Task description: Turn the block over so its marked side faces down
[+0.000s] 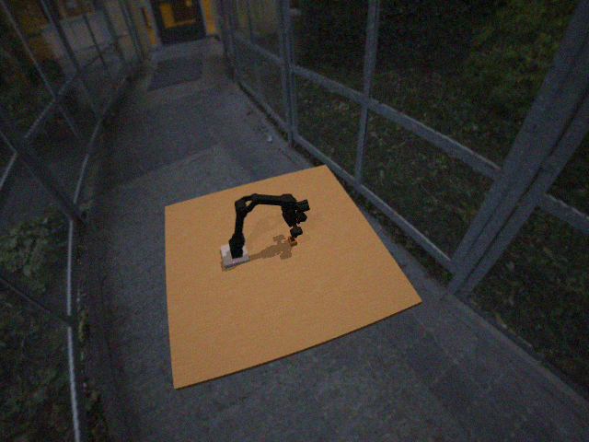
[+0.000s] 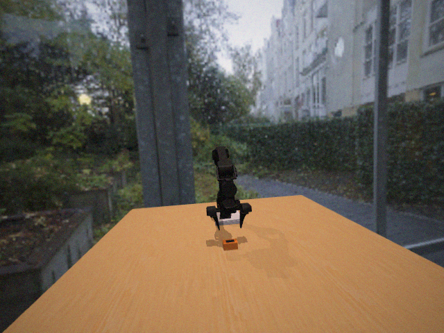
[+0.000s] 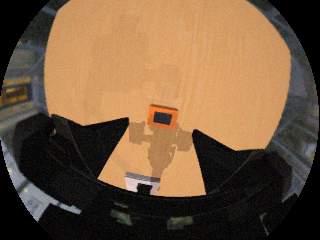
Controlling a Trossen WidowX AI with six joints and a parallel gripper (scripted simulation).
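Now: the orange block 10 mm behind my gripper tip and 60 mm below it.
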